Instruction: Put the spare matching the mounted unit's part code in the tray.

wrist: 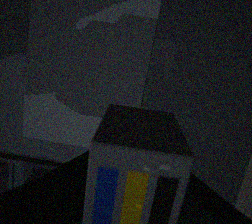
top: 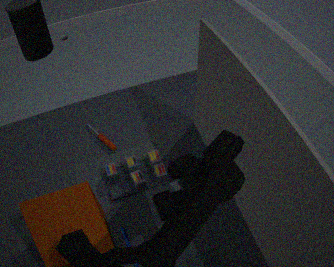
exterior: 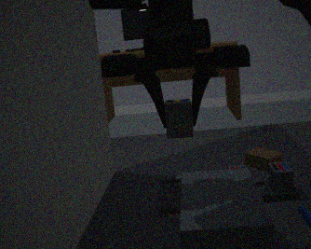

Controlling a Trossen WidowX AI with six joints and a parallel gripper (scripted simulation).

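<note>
Right now the pale grey tray is 18 cm below my gripper tip, 15 cm to the right of it and 1 cm behind it. From my gripper tip the other things lie so: tall panel (18 cm ahead, 5 cm above, 3 cm to the left); then grey mounted unit (13 cm below, 6 cm to the left, 4 cm behind); then spare block (2 cm above).
</note>
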